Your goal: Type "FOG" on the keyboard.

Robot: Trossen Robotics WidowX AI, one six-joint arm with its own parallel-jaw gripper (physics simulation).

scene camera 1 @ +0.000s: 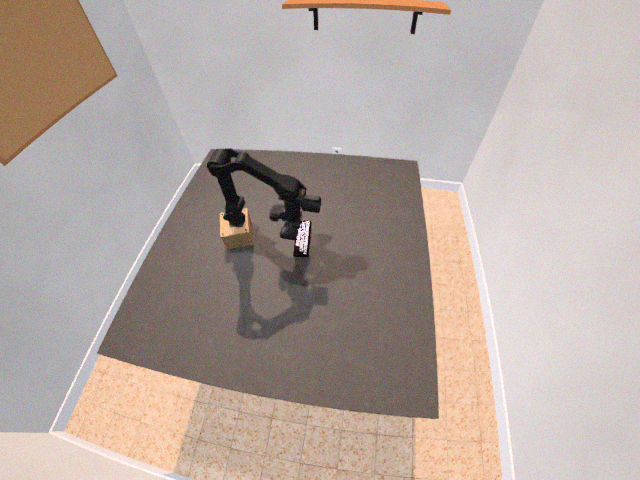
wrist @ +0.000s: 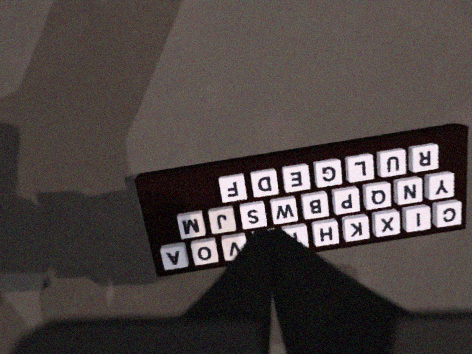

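Where they show: gripper, fingertip midpoint: (wrist: pixel 267 241); arm's base at its link origin: (scene camera 1: pixel 237 220).
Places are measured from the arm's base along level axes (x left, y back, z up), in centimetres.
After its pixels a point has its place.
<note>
A dark keyboard (scene camera 1: pixel 302 238) @(x -4.0, y -28.3, z -8.4 cm) (wrist: pixel 170 192) @(x -10.6, y -25.9, z -9.1 cm) with white letter keys lies on the table; its letters appear upside down in the wrist view. The F key (wrist: pixel 233 188) @(x -6.9, y -26.2, z -8.5 cm) is at the left of the upper row, the G key (wrist: pixel 328 173) @(x -1.5, y -26.4, z -8.5 cm) farther right in that row, and the O key (wrist: pixel 204 253) @(x -9.4, y -29.8, z -8.5 cm) second from left in the lower row. My gripper (wrist: pixel 267 241) @(x -5.9, y -25.7, z -0.2 cm) is shut and empty. Its tips overlap the lower row between V and H, just below S and W, hiding Z and part of T. Whether they touch a key cannot be told.
The arm's base stands on a wooden block (scene camera 1: pixel 237 237) @(x -6.8, y -0.5, z -3.2 cm) left of the keyboard in the scene view. The dark table top (scene camera 1: pixel 372 335) @(x -46.8, y -55.5, z -10.3 cm) extends around both and casts of the arm's shadow fall on it. A wooden shelf (scene camera 1: pixel 367 5) is on the back wall.
</note>
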